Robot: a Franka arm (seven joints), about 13 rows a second.
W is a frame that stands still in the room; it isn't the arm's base.
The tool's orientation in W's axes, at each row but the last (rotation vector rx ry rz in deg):
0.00, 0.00, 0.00
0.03, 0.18, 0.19
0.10, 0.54, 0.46
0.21, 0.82, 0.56
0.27, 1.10, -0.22
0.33, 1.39, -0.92
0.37, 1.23, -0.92
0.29, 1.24, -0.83
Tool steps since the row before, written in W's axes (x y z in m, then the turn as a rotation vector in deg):
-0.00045, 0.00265, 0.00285, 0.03, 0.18, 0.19
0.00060, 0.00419, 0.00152, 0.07, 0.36, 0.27
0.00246, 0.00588, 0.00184, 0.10, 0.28, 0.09
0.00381, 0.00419, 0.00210, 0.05, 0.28, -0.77
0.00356, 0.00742, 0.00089, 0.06, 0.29, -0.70
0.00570, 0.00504, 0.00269, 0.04, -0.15, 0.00
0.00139, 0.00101, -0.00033, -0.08, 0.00, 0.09
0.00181, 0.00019, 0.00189, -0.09, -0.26, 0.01
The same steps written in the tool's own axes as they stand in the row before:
-0.00045, 0.00265, 0.00285, 0.03, 0.18, 0.19
0.00061, 0.00419, 0.00152, 0.07, 0.36, 0.27
0.00249, 0.00586, 0.00185, 0.10, 0.28, 0.09
0.00382, 0.00416, 0.00214, 0.06, 0.28, -0.77
0.00351, 0.00744, 0.00092, 0.07, 0.29, -0.70
0.00555, 0.00515, 0.00280, 0.04, -0.15, 0.00
0.00138, 0.00103, -0.00031, -0.08, 0.00, 0.09
0.00177, 0.00023, 0.00193, -0.09, -0.26, 0.01

